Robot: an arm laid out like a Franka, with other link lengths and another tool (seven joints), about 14 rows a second.
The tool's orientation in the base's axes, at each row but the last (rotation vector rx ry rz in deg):
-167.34, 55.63, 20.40
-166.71, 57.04, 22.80
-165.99, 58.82, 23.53
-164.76, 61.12, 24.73
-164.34, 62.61, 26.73
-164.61, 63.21, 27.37
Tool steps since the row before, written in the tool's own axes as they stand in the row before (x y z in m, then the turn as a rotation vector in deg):
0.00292, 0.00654, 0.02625, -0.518, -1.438, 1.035
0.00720, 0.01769, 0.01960, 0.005, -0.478, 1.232
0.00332, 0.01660, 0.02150, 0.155, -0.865, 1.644
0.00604, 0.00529, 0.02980, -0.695, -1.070, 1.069
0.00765, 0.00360, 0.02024, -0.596, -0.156, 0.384
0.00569, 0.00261, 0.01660, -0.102, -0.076, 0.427
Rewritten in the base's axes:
-0.00695, -0.00400, -0.02600, 0.244, 1.574, -0.932
-0.00973, -0.01597, -0.01998, 0.014, 0.525, -1.213
-0.01291, -0.01228, -0.02077, 0.271, 0.786, -1.668
-0.00629, -0.00377, -0.02998, -0.073, 1.402, -0.895
-0.00231, -0.00481, -0.02128, -0.421, 0.555, -0.204
-0.00226, -0.00343, -0.01726, -0.138, 0.180, -0.383

